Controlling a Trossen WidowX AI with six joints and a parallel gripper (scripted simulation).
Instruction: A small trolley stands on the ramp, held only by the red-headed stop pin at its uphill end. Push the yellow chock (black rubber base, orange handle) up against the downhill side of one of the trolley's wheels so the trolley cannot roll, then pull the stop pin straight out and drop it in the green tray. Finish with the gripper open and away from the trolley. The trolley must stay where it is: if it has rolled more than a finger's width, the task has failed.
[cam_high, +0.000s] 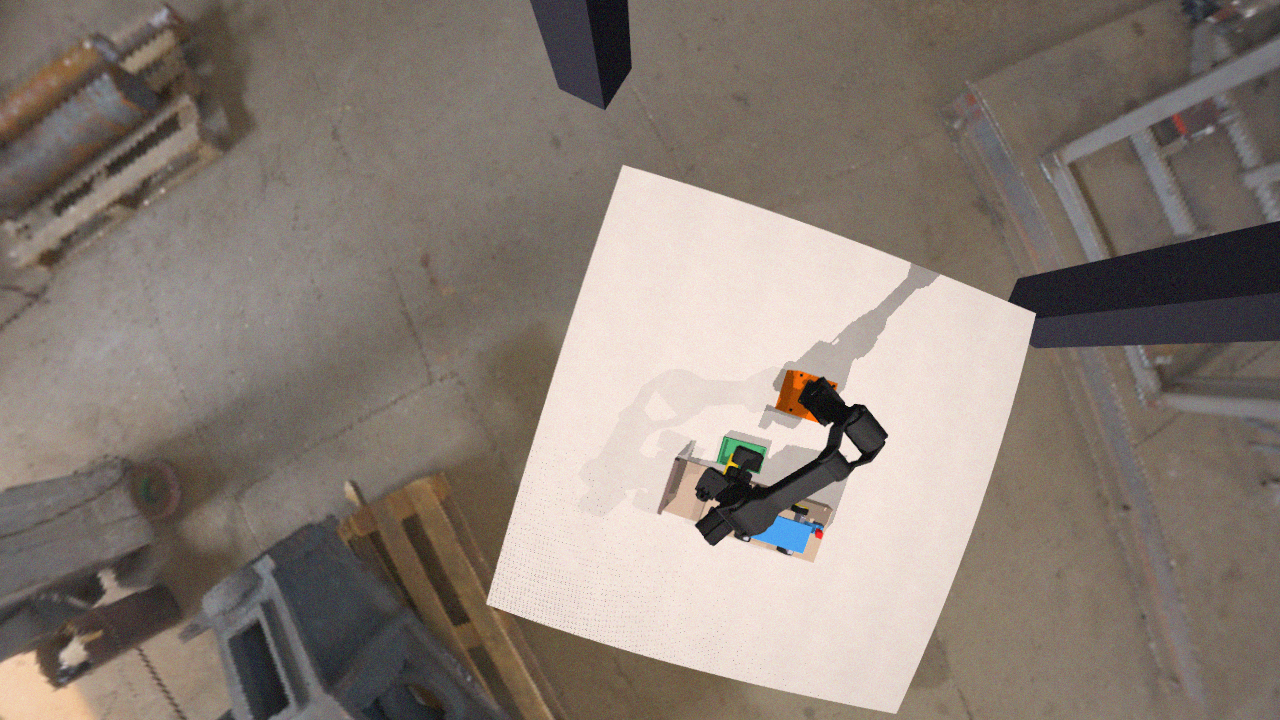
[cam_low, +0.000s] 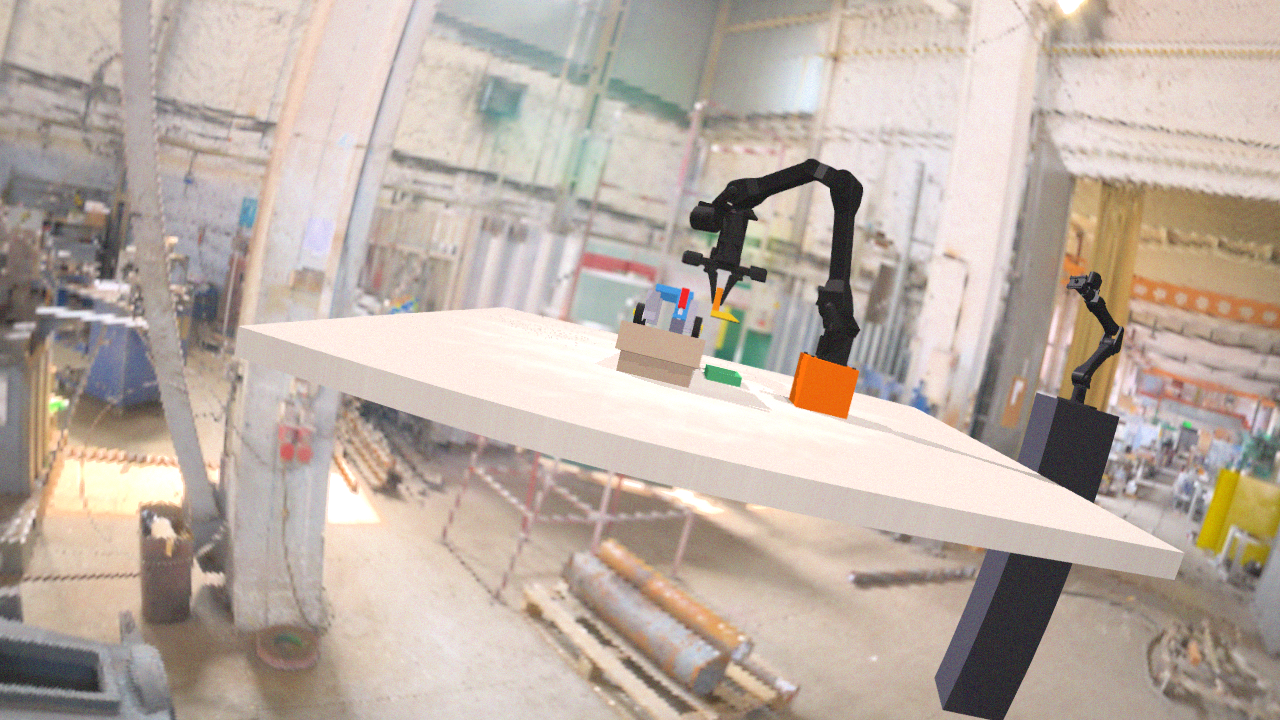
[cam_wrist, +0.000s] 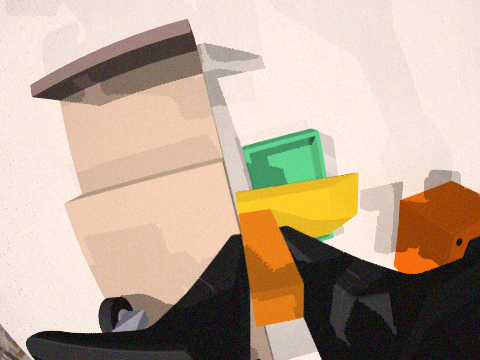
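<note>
Now: the yellow chock 2 cm behind my gripper tip and 1 cm below it. The rest, counted from my gripper tip: ramp block (5 cm ahead, 16 cm to the left, 11 cm below); green tray (5 cm behind, 4 cm to the left, 16 cm below); blue trolley (5 cm ahead, 17 cm to the left, 4 cm below).
</note>
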